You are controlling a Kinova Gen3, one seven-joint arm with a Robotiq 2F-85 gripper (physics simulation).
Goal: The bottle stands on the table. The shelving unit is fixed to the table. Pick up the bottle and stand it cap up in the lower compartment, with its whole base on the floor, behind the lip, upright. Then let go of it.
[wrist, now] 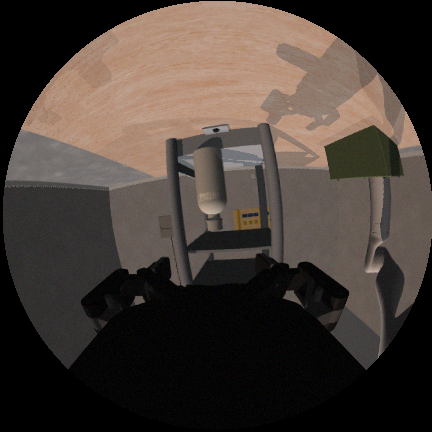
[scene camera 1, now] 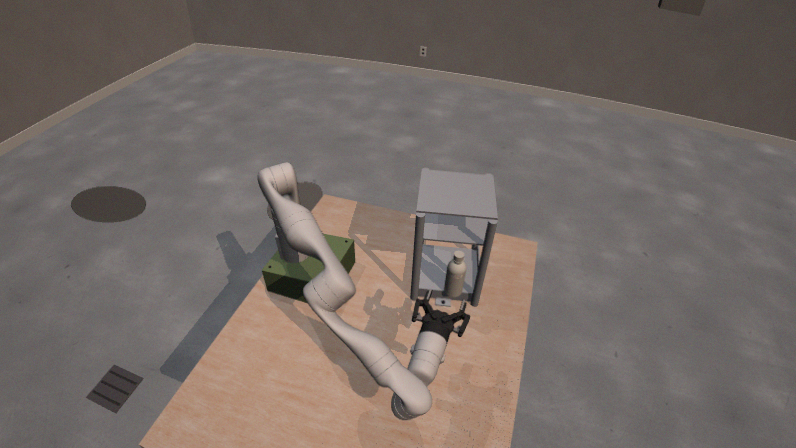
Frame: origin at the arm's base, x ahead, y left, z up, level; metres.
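Seen in the pictures: gripper, between the fingertips: [wrist: 212,265] [scene camera 1: 447,296]; arm's base, origin of its link: [wrist: 378,176] [scene camera 1: 296,253].
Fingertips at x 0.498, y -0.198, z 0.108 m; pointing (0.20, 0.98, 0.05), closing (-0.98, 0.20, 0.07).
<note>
Pixels of each thing's top centre, then the offset from my fingertips to it. "spot": a spot on its surface instead. Level surfaces: height alone.
- pale bottle, centre of its top: [wrist: 214,228] [scene camera 1: 459,254] 0.029 m ahead, 0.174 m left, 0.005 m down
- grey shelving unit, a spot on its surface: [wrist: 274,190] spot: 0.094 m back, 0.146 m left, 0.071 m down
- front lip, a spot on its surface: [wrist: 242,137] spot: 0.049 m back, 0.166 m left, 0.187 m down
- small light plate with a dark dot, a spot on its surface: [wrist: 216,130] [scene camera 1: 442,301] spot: 0.000 m ahead, 0.147 m left, 0.203 m down
- wooden table, height of its surface: 0.211 m down
The pale bottle [scene camera 1: 455,278] [wrist: 210,175] stands upright, cap up, at the front of the lower compartment of the grey shelving unit [scene camera 1: 417,256] [wrist: 274,190]. It appears inverted in the wrist view. Its base is close to the front lip [wrist: 242,137]. I cannot tell whether the whole base is behind that lip or partly over it. My gripper [scene camera 1: 446,299] [wrist: 212,265] is open and empty, just in front of the unit. Its fingers point toward the unit and are apart from the bottle.
A small light plate with a dark dot [scene camera 1: 442,302] [wrist: 216,130] is in front of the lip. Grey posts flank the compartment opening, and shelf boards are above it. A green block [scene camera 1: 284,284] [wrist: 355,155] is under the arm's base. The wooden table [scene camera 1: 267,378] carries the unit.
</note>
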